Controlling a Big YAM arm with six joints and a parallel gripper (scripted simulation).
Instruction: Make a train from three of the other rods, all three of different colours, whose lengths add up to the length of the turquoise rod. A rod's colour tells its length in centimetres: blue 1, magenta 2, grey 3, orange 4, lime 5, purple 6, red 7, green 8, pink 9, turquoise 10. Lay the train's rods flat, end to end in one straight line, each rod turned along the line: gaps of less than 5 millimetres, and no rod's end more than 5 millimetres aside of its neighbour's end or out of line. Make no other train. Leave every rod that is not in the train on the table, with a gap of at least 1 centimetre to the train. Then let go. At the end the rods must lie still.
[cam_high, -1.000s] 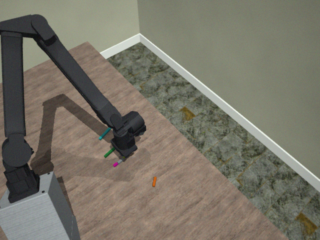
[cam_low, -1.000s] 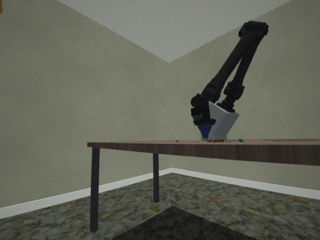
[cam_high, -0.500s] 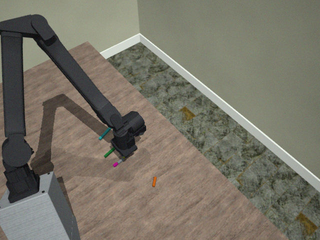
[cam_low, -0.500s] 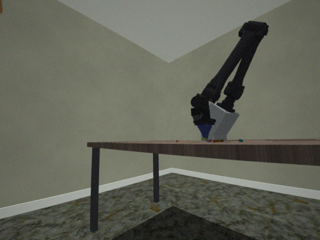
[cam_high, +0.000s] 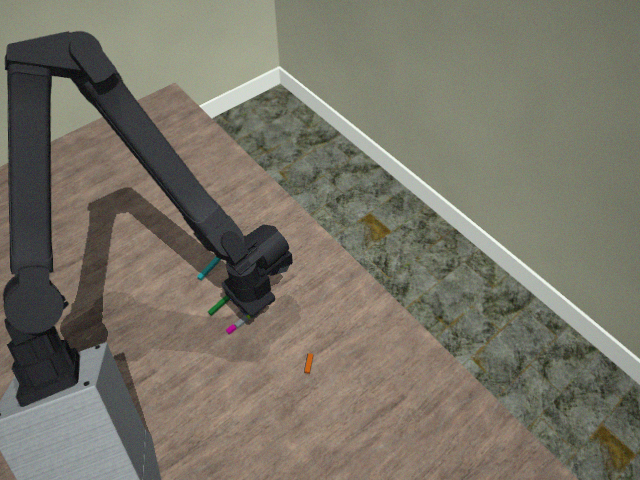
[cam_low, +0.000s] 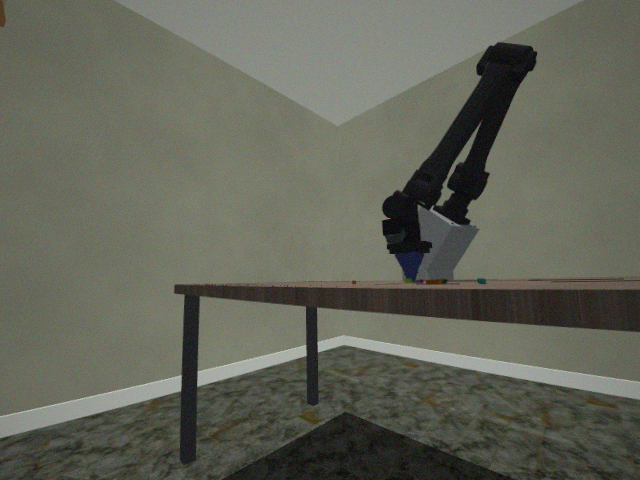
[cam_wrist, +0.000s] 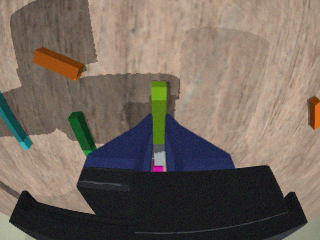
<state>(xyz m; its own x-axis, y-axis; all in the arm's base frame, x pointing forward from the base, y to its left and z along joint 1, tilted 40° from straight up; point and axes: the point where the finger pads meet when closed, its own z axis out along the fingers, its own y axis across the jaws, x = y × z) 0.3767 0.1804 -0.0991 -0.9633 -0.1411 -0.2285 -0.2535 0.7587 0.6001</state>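
The lime rod lies 10 mm ahead of my hand and 10 mm below it. From my hand the other things lie so: grey rod 30 mm behind, 10 mm to the right, 10 mm below; then magenta rod 60 mm behind, 20 mm to the right, 10 mm below; then green rod 50 mm behind, 60 mm to the left, 10 mm below.
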